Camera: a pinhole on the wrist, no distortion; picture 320 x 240 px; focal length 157.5 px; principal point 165.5 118.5 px. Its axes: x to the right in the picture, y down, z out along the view. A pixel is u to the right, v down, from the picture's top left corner.
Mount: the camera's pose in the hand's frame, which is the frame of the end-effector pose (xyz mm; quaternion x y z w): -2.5 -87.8 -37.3 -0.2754 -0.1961 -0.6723 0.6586
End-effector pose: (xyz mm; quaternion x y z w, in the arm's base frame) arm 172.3 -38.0 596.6 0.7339 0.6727 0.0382 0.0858
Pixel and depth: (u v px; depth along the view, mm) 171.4 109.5 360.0
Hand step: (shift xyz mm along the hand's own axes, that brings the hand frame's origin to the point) 17.6 128.4 250.9
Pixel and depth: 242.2 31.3 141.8
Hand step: -63.3 -48.3 123.3
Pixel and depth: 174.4 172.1 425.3
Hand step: 189.4 151.9 291.5
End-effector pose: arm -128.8 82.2 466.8 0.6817 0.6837 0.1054 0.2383
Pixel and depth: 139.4 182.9 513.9
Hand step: 262.2 288.6 284.8
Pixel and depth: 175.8 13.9 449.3
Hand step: -248.1 187.4 357.3
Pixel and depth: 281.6 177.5 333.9
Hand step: 163.9 -77.0 362.6
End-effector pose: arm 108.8 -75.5 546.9 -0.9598 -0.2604 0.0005 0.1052
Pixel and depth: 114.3 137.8 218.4
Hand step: 47.2 102.7 83.9
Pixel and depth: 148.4 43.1 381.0
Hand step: -141.8 193.2 248.7
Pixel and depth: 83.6 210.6 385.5
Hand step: 260.8 297.0 111.7
